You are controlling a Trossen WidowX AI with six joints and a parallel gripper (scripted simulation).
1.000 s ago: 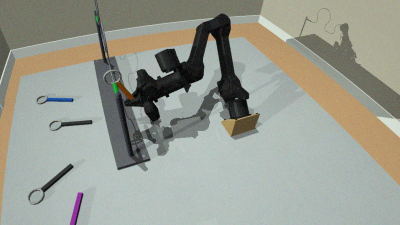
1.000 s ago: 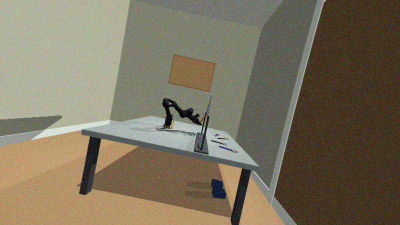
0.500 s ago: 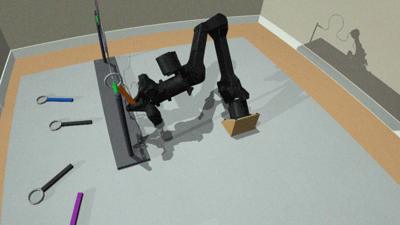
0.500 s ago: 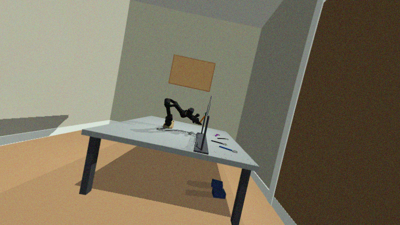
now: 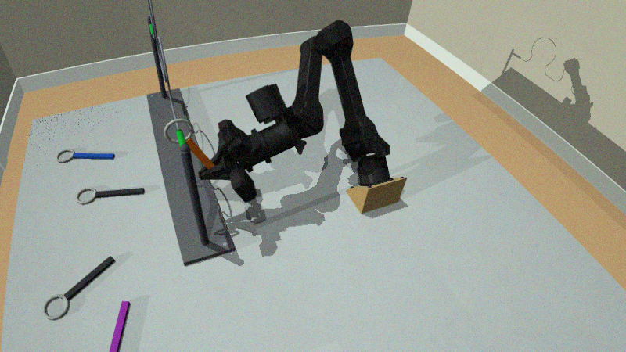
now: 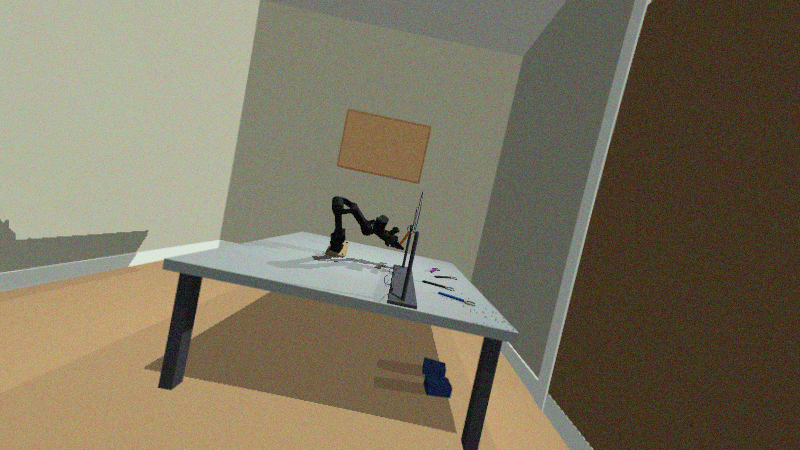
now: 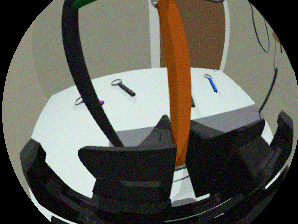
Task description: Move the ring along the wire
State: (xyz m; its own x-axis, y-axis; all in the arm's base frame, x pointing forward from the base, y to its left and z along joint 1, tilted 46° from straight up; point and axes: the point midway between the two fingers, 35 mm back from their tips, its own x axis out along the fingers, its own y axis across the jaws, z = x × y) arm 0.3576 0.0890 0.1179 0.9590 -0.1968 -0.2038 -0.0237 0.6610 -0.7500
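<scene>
Now: the ring with orange handle 90 mm above my gripper tip. The rest, counted from my gripper tip: blue-handled ring 330 mm ahead, 280 mm to the right, 130 mm below.
</scene>
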